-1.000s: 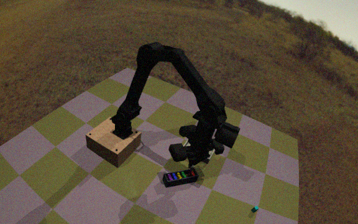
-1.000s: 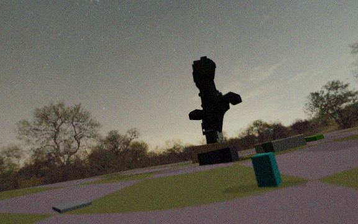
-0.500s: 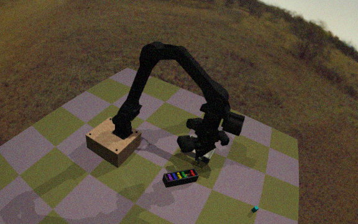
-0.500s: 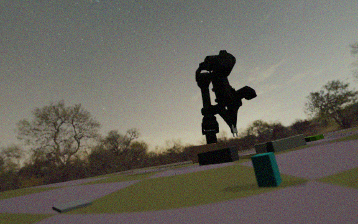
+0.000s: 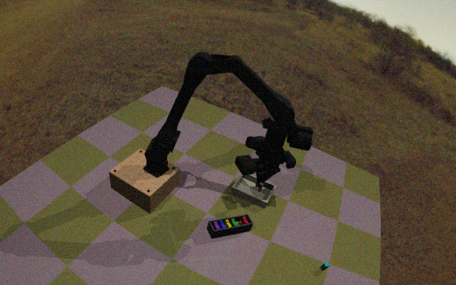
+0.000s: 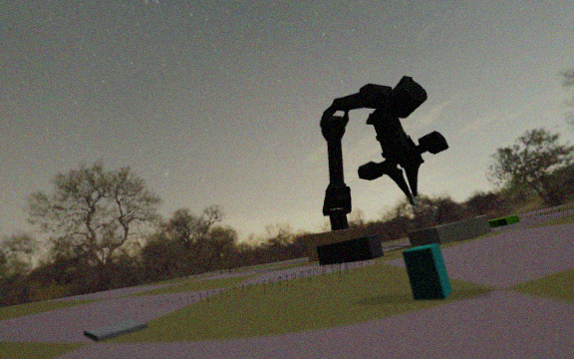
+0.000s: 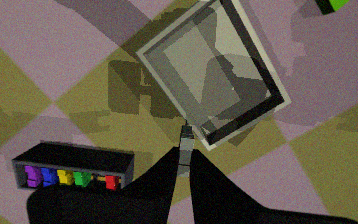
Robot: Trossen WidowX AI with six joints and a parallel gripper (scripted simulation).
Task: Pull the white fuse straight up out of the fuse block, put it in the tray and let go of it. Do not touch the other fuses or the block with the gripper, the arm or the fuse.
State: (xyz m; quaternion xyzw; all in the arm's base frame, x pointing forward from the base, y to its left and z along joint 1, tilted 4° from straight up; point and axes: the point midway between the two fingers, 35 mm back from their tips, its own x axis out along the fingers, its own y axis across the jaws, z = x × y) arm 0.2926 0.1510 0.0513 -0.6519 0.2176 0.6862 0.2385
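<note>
My gripper tip is 30 mm short of the red fuse, 120 mm to the left of it and 70 mm above it. From my gripper tip the other things lie so: teal block: 330 mm ahead, 120 mm to the right, 80 mm below; green fuse: 150 mm to the right, 70 mm below; white fuse: 10 mm below.
</note>
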